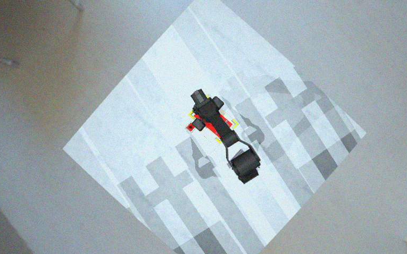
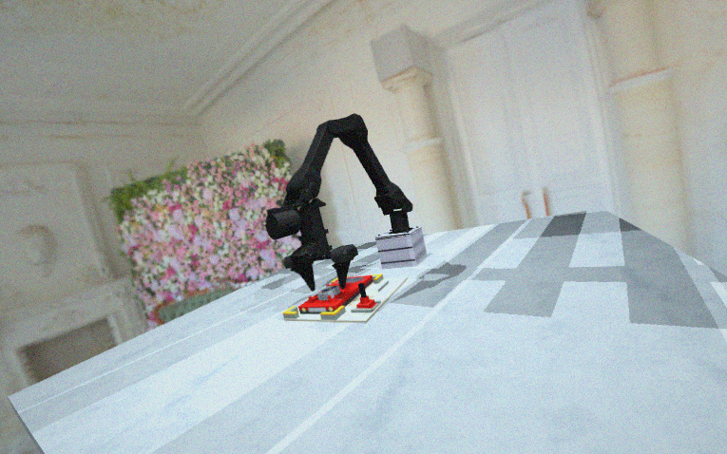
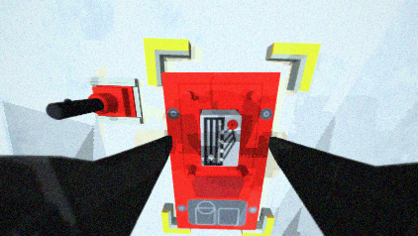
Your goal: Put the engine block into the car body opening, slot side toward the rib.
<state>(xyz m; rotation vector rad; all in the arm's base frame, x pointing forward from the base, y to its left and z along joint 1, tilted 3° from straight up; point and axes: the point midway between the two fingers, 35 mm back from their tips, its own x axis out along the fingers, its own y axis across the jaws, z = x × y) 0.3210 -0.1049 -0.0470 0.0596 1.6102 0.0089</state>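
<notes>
My gripper tip is 2 cm above the engine block.
</notes>
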